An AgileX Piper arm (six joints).
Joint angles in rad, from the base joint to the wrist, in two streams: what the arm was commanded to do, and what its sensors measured. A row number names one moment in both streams.
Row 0, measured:
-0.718 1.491 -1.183 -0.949 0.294 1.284
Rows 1 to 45, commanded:
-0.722 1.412 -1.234 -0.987 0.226 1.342
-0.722 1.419 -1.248 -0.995 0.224 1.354
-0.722 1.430 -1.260 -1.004 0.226 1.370
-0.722 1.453 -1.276 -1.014 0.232 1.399
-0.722 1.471 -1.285 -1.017 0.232 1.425
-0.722 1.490 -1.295 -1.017 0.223 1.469
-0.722 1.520 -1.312 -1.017 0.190 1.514
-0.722 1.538 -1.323 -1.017 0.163 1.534
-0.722 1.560 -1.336 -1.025 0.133 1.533
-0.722 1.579 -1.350 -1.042 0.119 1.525
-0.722 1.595 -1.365 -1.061 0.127 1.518
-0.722 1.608 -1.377 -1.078 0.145 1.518
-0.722 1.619 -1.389 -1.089 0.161 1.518
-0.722 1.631 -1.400 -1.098 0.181 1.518
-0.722 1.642 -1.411 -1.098 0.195 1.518
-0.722 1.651 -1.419 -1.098 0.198 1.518
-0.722 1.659 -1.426 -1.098 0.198 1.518
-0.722 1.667 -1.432 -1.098 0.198 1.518
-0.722 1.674 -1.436 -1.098 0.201 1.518
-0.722 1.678 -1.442 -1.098 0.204 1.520
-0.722 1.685 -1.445 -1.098 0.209 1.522
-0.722 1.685 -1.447 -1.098 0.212 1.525
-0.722 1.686 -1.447 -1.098 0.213 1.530
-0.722 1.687 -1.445 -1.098 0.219 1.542
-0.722 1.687 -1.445 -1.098 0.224 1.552
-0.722 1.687 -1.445 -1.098 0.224 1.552
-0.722 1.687 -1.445 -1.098 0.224 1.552
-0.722 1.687 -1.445 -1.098 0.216 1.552
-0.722 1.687 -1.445 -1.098 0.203 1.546
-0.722 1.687 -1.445 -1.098 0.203 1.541
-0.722 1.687 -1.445 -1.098 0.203 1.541
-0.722 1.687 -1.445 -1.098 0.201 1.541
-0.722 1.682 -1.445 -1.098 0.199 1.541
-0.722 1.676 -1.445 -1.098 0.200 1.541
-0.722 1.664 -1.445 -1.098 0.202 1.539
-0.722 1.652 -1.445 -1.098 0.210 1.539
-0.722 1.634 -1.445 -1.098 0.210 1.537
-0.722 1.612 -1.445 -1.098 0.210 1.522
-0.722 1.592 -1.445 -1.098 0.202 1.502
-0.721 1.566 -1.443 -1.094 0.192 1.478
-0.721 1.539 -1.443 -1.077 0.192 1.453
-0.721 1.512 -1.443 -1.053 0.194 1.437
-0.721 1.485 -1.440 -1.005 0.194 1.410
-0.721 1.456 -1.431 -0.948 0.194 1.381
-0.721 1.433 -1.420 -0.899 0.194 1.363
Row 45, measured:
-0.722 1.536 -1.439 -1.029 0.189 1.453
